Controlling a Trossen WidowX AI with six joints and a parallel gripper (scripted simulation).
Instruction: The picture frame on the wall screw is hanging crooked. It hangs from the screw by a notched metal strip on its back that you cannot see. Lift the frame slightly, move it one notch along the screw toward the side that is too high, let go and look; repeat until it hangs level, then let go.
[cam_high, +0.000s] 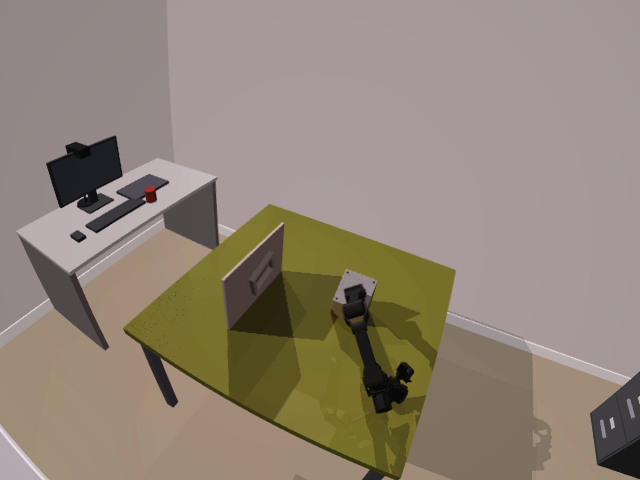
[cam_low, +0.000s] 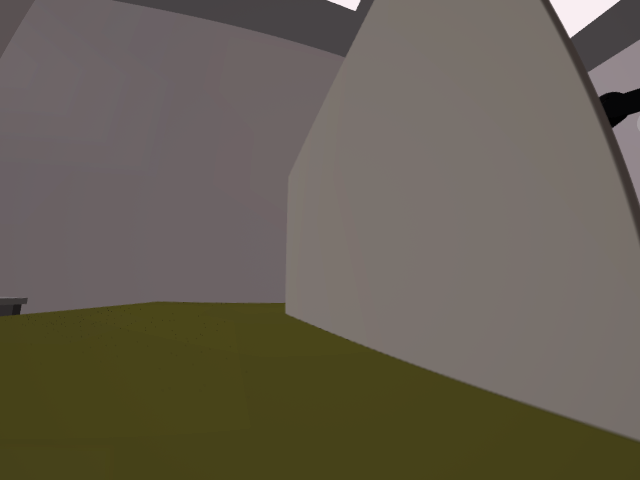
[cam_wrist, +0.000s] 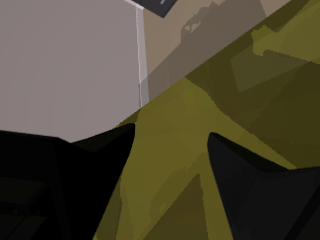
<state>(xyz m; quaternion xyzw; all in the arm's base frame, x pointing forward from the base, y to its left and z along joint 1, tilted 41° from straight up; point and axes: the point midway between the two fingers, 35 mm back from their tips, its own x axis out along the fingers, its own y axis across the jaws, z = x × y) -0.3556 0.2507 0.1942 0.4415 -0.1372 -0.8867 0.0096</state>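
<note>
Right now the picture frame is 790 mm ahead of my gripper tip, 140 mm to the right of it and 80 mm above it. The rest, counted from my gripper tip: wall panel 800 mm ahead, 130 mm to the right, 70 mm above.
</note>
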